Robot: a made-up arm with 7 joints.
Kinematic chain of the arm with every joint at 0, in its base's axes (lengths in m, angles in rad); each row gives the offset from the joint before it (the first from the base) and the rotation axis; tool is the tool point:
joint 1: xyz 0 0 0.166 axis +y
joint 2: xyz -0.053 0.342 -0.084 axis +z
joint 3: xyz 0 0.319 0.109 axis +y
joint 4: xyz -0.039 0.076 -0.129 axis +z
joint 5: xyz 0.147 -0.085 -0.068 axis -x
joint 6: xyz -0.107 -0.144 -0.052 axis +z
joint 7: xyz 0.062 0 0.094 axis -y
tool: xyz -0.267 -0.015 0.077
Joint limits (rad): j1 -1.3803..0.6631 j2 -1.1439..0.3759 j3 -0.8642..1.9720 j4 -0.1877..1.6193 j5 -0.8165..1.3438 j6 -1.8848..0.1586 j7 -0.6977..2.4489
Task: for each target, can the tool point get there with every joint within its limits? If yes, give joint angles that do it. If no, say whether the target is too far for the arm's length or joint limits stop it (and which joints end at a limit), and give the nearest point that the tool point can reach.
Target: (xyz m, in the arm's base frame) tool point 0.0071 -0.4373 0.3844
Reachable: no: joint limits stop it (at a limit: joint 1, joint 2, joint 3, joint 7) | nearest point 0.0714 -0.0717 0.4257 | short by 0.374 m
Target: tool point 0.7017 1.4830 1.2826
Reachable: no: too far | nearest point 0.3036 0.8622 0.6492 | short by 0.972 m
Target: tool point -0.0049 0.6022 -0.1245
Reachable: yes | joints -0.1165 0.1356 0.0606 1.4395 -0.2924 -0.5060 0.8014
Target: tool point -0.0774 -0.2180 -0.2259
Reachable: no: joint limits stop it (at a limit: joint 1, joint 2, joint 3, joint 7) | nearest point 0.0035 -0.0280 -0.1833 | short by 0.211 m
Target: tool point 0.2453 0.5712 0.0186
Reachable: yes | joints -0.5041 -0.8265 0.0529 0.5690 0.5114 -1.2435 0.6940
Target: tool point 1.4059 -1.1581 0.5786
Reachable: no: too far | nearest point 0.6145 0.0149 0.3463 | short by 1.434 m
